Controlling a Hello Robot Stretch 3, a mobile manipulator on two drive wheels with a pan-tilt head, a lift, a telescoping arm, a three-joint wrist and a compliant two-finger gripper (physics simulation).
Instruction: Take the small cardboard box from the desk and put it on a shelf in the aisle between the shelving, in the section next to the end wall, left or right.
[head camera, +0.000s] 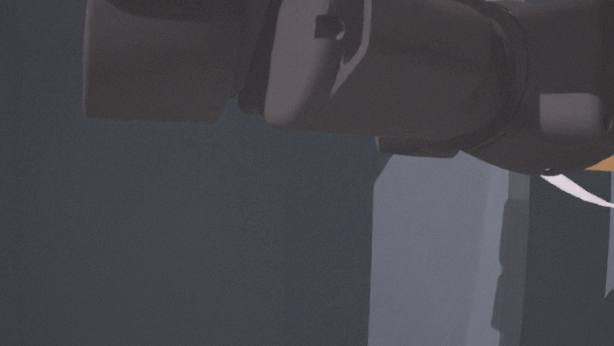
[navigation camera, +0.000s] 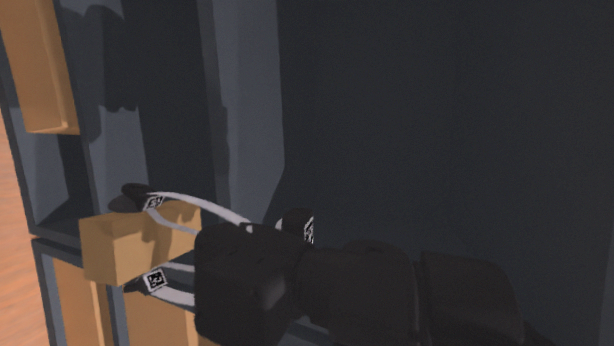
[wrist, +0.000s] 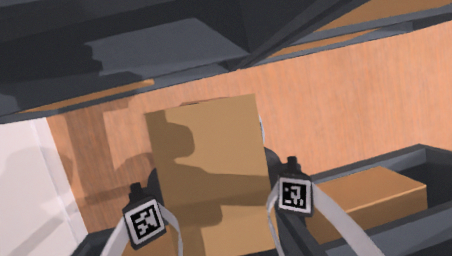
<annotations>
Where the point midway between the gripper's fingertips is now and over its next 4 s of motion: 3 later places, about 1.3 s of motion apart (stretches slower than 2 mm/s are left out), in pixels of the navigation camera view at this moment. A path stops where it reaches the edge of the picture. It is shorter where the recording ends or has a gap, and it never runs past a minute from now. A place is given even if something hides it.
The gripper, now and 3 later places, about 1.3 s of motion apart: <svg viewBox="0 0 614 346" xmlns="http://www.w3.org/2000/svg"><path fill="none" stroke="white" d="M125 234L224 213L185 222L126 239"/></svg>
</annotations>
